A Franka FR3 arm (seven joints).
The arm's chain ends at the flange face. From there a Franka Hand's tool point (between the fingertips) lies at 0.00 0.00 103.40 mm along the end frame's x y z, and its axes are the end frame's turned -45 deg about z.
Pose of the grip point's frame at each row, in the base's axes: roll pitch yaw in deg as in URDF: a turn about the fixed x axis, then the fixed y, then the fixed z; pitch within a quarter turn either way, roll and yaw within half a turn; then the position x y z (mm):
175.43 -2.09 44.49 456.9 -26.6 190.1
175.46 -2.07 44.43 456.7 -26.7 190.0
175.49 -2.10 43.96 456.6 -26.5 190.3
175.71 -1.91 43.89 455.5 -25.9 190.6
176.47 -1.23 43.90 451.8 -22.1 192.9
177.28 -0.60 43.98 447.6 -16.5 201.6
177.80 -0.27 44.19 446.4 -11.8 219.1
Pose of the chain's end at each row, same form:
178.25 -4.71 -0.52 448.4 -23.4 293.1
178.25 -4.67 -0.58 448.3 -23.5 293.0
178.30 -4.67 -1.05 448.2 -23.3 293.3
178.32 -4.38 -1.12 447.7 -22.7 293.7
178.37 -3.37 -1.09 445.8 -19.0 296.1
178.50 -2.35 -1.00 443.4 -13.7 304.9
178.63 -1.75 -0.79 443.3 -9.3 322.4

